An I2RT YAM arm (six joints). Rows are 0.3 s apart.
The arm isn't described. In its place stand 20 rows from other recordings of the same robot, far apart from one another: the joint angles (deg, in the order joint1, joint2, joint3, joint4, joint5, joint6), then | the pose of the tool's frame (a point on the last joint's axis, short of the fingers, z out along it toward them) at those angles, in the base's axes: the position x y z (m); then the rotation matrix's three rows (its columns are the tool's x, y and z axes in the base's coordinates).
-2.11, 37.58, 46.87, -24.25, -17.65, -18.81 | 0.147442 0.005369 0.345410; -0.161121 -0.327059 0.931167; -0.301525 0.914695 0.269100; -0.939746 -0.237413 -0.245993
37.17, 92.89, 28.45, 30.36, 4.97, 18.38 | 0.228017 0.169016 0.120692; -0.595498 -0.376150 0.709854; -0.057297 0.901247 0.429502; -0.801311 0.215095 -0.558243
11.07, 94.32, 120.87, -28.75, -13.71, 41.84 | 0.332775 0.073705 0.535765; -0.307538 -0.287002 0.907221; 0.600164 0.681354 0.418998; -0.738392 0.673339 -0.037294
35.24, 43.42, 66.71, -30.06, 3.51, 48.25 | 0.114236 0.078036 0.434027; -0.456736 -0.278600 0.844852; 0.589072 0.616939 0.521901; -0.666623 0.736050 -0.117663
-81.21, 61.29, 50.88, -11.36, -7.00, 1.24 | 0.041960 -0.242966 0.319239; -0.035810 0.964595 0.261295; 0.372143 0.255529 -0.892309; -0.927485 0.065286 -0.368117
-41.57, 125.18, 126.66, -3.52, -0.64, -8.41 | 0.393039 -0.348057 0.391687; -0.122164 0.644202 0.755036; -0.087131 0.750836 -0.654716; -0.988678 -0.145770 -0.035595
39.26, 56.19, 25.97, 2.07, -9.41, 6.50 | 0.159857 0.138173 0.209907; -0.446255 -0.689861 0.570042; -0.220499 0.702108 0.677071; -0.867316 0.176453 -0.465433
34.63, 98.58, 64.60, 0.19, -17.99, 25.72 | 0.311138 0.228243 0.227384; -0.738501 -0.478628 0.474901; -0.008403 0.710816 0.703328; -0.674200 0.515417 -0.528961
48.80, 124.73, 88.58, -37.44, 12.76, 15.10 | 0.292013 0.321628 0.130100; -0.790501 -0.504213 0.347674; -0.517260 0.853592 0.061831; -0.327948 -0.130960 -0.935574
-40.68, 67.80, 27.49, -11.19, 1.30, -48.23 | 0.161849 -0.140178 0.159423; -0.889372 -0.001410 0.457182; -0.218774 0.879382 -0.422877; -0.401441 -0.476114 -0.782407
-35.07, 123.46, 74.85, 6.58, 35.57, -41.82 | 0.355615 -0.274954 0.120683; -0.955808 0.246464 0.160272; 0.008323 0.567624 -0.823246; -0.293875 -0.785531 -0.544591
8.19, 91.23, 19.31, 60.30, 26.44, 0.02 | 0.262026 0.021698 0.141833; -0.199259 0.304201 0.931535; -0.028362 0.948409 -0.315778; -0.979536 -0.089342 -0.180352
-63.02, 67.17, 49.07, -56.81, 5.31, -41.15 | 0.086701 -0.177569 0.232062; -0.920928 0.388147 0.035130; 0.364773 0.890178 -0.272992; -0.137233 -0.238592 -0.961375
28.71, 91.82, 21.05, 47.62, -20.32, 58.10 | 0.226016 0.137887 0.123583; -0.802408 -0.093307 0.589437; 0.468245 0.513909 0.718780; -0.369984 0.852755 -0.368674
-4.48, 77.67, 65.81, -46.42, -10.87, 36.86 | 0.272704 -0.014632 0.287093; -0.691790 0.490988 0.529488; 0.645106 0.749687 0.147674; -0.324444 0.443735 -0.835365
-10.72, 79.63, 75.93, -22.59, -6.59, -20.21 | 0.314086 -0.055302 0.368815; -0.437301 -0.071809 0.896444; -0.266488 0.962385 -0.052907; -0.858925 -0.262028 -0.439988
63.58, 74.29, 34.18, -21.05, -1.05, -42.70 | 0.100603 0.203953 0.159685; 0.323454 -0.925258 0.198180; -0.872853 -0.210877 0.440067; -0.365383 -0.315324 -0.875823
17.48, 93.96, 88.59, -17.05, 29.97, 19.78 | 0.372263 0.098587 0.373694; -0.281318 0.292725 0.913877; 0.218761 0.946825 -0.235938; -0.934347 0.133548 -0.330396
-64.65, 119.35, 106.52, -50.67, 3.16, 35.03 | 0.191099 -0.407946 0.249676; 0.210236 0.967439 0.140931; 0.894881 -0.132379 -0.426221; -0.393687 0.215724 -0.893574
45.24, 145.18, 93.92, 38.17, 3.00, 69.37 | 0.384058 0.384644 0.085883; -0.686214 -0.087940 0.722064; 0.635297 0.411007 0.653812; -0.354270 0.907381 -0.226171
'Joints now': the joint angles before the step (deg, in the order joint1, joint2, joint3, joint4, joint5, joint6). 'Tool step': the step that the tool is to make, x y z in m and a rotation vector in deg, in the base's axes. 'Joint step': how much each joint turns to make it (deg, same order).
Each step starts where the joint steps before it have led.
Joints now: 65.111, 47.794, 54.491, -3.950, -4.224, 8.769
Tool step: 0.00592, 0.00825, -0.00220, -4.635, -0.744, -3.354
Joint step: 0.057, 2.569, 2.016, -3.460, 3.377, -2.669
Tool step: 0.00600, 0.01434, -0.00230, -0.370, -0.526, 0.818
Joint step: 0.025, 3.243, 0.546, 2.568, -0.778, -0.651
